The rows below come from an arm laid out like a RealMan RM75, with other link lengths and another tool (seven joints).
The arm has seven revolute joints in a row. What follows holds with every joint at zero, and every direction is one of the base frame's. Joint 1 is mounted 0.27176 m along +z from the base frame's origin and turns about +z. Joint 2 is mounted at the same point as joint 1 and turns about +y. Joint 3 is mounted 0.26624 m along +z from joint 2 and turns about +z. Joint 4 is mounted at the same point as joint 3 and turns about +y. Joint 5 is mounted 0.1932 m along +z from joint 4 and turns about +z. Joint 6 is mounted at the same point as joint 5 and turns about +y. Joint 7 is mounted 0.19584 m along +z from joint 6 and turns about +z. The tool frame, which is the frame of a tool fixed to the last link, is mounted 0.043 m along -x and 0.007 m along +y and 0.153 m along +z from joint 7; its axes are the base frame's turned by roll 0, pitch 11 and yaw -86.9 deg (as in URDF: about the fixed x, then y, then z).
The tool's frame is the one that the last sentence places.
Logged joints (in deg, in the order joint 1, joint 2, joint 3, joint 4, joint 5, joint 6, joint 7), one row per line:
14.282 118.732 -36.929 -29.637 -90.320 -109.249 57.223
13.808 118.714 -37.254 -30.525 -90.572 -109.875 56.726
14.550 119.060 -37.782 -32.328 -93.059 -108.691 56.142
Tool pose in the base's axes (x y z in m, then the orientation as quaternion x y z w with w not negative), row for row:
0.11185 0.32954 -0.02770 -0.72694 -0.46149 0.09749 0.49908
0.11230 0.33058 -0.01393 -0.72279 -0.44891 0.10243 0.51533
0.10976 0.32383 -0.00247 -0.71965 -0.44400 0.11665 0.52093
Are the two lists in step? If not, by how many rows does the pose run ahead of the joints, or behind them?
The pose runs 2 rows behind the joints: the pose in row i belongs to the joints in row i - 2.
